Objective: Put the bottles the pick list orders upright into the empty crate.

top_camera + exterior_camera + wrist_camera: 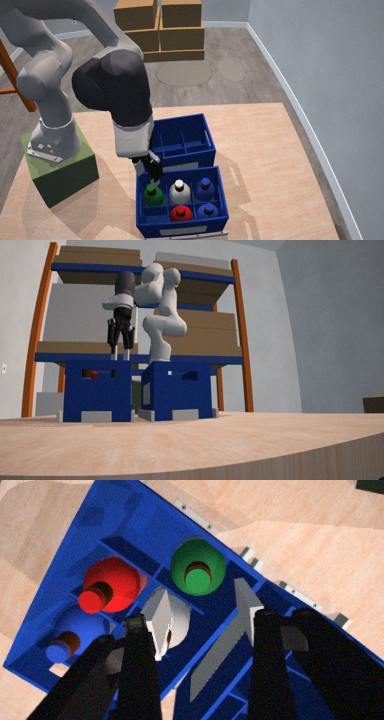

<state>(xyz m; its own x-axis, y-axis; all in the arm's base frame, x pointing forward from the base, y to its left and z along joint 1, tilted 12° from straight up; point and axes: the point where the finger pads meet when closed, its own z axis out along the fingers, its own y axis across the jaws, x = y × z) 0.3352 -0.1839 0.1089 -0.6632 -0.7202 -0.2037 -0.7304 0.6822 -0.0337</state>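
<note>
Right now the green-labelled bottle is 15 cm below my hand and 1 cm to the right of it. The rest, counted from my hand: red bottle 15 cm below, 9 cm ahead, 8 cm to the right; then blue bottle 18 cm ahead, 15 cm below, 1 cm to the left; then white bottle 15 cm below, 9 cm ahead, 1 cm to the left.
</note>
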